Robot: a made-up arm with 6 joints.
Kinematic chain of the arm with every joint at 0, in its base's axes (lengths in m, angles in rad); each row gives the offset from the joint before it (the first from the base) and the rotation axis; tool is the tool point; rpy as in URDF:
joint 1: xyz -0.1 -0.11 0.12 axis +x
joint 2: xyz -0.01 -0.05 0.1 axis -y
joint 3: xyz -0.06 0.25 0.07 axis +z
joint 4: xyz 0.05 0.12 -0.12 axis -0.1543 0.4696 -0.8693
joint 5: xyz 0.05 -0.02 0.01 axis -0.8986 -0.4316 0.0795
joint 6: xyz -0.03 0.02 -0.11 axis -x
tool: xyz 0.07 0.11 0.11 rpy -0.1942 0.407 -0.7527
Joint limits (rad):
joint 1: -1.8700..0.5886
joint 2: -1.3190..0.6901
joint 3: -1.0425..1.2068
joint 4: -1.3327..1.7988
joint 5: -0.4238..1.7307
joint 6: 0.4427..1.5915
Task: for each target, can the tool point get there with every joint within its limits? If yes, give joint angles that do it. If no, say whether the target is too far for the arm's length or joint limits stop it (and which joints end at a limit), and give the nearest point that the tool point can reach.
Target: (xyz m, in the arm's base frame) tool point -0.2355 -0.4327 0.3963
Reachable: no: joint limits stop it (at a limit: joint 1, joint 2, joint 4, joint 6) | nearest point -0.2183 -0.2162 0.3698 | short by 0.219 m
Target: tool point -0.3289 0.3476 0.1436
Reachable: yes | joints -0.0230 -0.6093 0.9392 0.1629 0.4030 0.5920
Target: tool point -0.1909 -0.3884 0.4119
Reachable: no: joint limits stop it (at a limit: joint 1, joint 2, joint 4, joint 5, joint 6) | nearest point -0.2027 -0.2156 0.3797 | short by 0.176 m
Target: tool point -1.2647 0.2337 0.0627
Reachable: no: too far | nearest point -0.5164 0.2152 0.0658 | short by 0.749 m
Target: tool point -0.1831 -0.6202 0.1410
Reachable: no: joint limits stop it (at a limit: joint 1, joint 2, joint 3, joint 6) | nearest point -0.1471 -0.4013 0.0425 | short by 0.243 m
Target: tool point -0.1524 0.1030 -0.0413
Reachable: yes | joints 0.0845 0.3390 -0.3596 1.3663 0.9730 1.3534
